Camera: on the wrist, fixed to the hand. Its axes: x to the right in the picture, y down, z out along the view.
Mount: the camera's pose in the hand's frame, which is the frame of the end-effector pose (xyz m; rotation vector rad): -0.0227 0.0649 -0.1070 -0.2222 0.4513 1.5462
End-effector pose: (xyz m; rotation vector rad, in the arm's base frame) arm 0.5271 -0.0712 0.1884 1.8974 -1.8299 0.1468
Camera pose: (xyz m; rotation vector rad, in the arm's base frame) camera 0.4902 -0.0043 0.2901 -0.0540 -2.3391 0.7351
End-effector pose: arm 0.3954 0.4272 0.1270 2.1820 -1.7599 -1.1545
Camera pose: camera 0.4084 0.3874 0.2471 0.4006 -2.0561 -0.3307
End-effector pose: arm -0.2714 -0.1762 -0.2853 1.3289 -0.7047 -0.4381
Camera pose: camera -0.2209 -0.0705 -0.2357 0.3536 -1.0265 0.9692
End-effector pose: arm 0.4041 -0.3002 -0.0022 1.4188 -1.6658 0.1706
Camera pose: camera 0.4052 -0.1965 0.0715 -0.3210 -1.9127 1.0132
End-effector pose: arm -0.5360 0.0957 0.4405 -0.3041 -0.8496 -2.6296
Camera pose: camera -0.4992 -0.0111 0.3821 -0.2385 -0.0079 -1.2088
